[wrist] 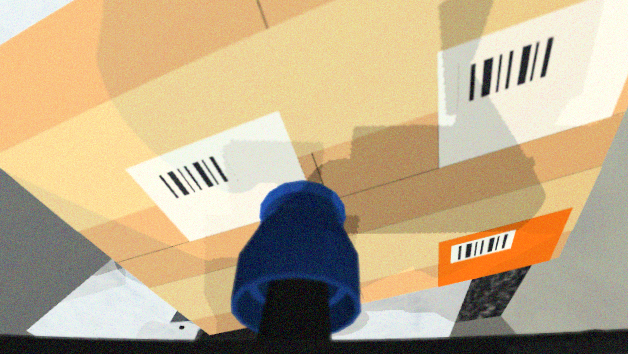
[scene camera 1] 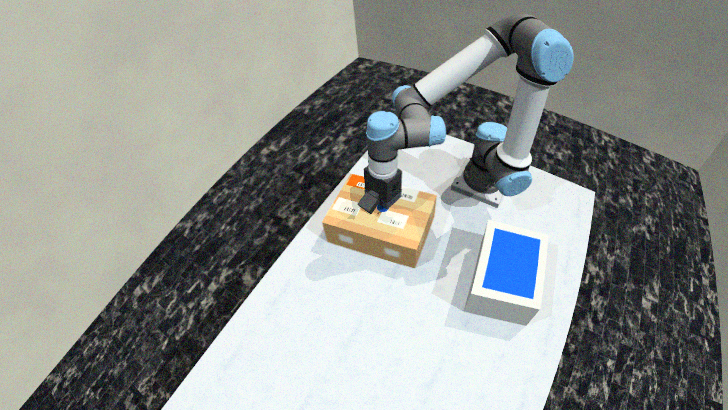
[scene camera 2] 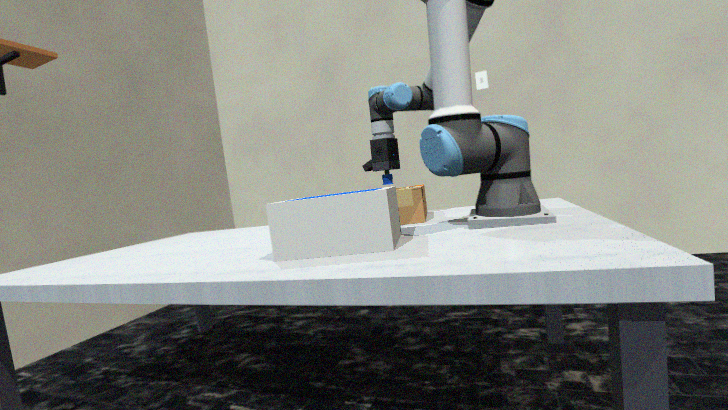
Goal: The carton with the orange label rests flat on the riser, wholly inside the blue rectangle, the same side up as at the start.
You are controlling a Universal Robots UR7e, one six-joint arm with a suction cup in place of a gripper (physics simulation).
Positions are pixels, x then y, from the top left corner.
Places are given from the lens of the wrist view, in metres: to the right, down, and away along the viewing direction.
suction cup (wrist: 301, 234): 0.00, 0.01, 0.04
white riser (wrist: 52, 259): -0.30, 0.09, 0.18
The marked spots on the white riser and the suction cup are 0.33 m apart.
